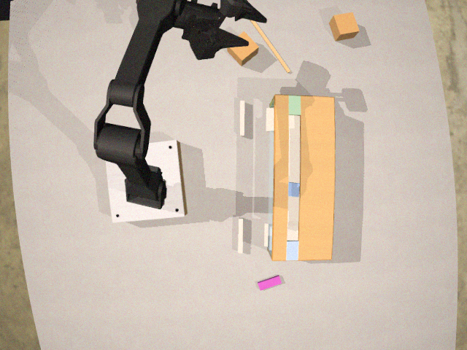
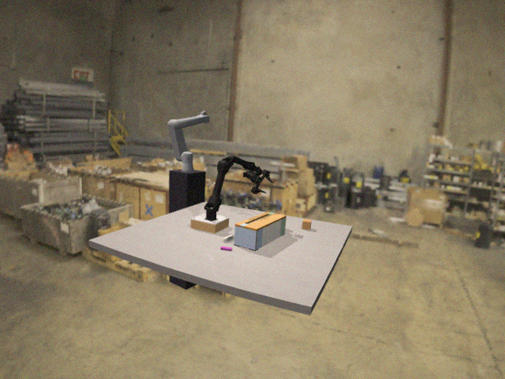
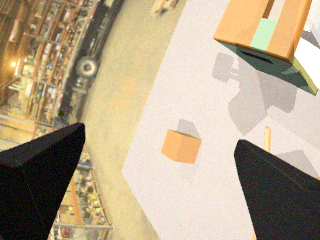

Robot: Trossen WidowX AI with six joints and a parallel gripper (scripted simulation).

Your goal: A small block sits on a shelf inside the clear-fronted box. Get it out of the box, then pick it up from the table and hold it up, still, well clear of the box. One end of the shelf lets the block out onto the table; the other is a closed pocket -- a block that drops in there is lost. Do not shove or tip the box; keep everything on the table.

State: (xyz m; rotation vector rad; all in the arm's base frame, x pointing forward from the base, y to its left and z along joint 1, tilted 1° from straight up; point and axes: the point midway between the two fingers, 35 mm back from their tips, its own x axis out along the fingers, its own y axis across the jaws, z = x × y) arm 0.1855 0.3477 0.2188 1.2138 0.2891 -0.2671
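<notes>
Now: the light-blue block 31 cm to the right of my gripper tip, 18 cm below it and 12 cm ahead of it. Also, from my gripper tip: thin stick (27 cm below, 7 cm to the left, 4 cm ahead); then box (28 cm to the right, 21 cm below, 10 cm ahead).
</notes>
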